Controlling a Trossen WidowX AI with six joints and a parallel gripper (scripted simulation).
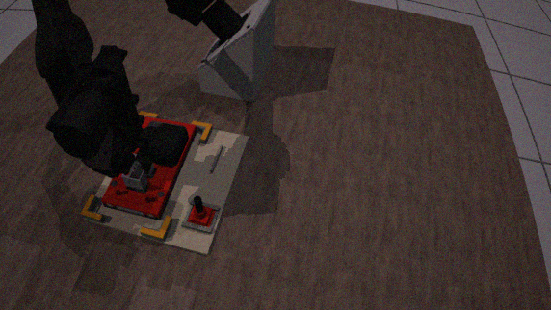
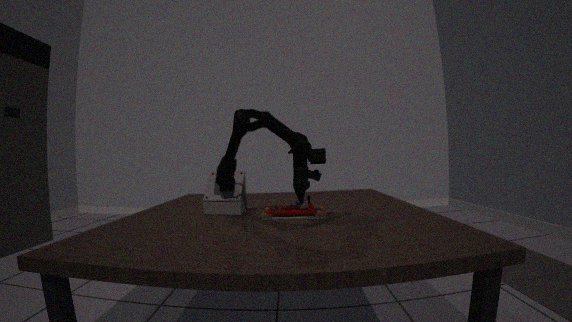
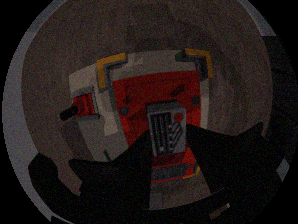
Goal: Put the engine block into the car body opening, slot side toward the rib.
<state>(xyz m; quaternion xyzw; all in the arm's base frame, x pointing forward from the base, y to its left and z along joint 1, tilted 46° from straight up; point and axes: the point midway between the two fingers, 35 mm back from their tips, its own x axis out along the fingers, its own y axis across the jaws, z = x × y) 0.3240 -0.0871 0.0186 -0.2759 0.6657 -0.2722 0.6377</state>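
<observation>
My gripper tip is 1 cm above the grey engine block. Also, from my gripper tip: black upright peg: 3 cm ahead, 12 cm to the left, 2 cm below.
</observation>
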